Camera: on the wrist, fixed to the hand. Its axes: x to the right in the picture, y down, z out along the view.
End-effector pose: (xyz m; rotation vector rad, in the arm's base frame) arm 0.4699 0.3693 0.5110 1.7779 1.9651 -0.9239
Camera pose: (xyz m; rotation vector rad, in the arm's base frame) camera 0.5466 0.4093 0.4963 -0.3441 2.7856 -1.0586
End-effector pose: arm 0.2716 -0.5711 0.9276 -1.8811 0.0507 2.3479
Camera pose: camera 0.2842 -0.6496 0.8906 -0.8050 -1.2627 1.4212
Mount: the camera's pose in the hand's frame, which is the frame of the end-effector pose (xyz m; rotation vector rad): 0.0269 0.0783 -0.0289 -0.2701 -0.3381 -1.5479
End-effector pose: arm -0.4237 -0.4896 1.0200 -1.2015 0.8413 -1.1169
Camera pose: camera -0.4275 -0.5238 0.9394 -2.2730 -0.4217 -1.8918
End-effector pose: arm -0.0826 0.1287 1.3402 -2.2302 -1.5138 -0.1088
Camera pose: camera 0.0037 0.1167 1.3500 0.6462 2.9380 0.3766
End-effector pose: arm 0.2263 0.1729 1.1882 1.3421 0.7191 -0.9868
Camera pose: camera 0.3112 0.1933 1.1960 0.1325 1.5786 -2.1117
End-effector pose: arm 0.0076 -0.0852 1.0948 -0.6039 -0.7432 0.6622
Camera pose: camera 0.0195 -0.0229 1.0342 -0.0185 -1.3444 -0.8021
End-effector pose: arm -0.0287 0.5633 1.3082 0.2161 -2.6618 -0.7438
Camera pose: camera -0.0460 0.6097 1.3806 -1.8148 1.6813 1.2265
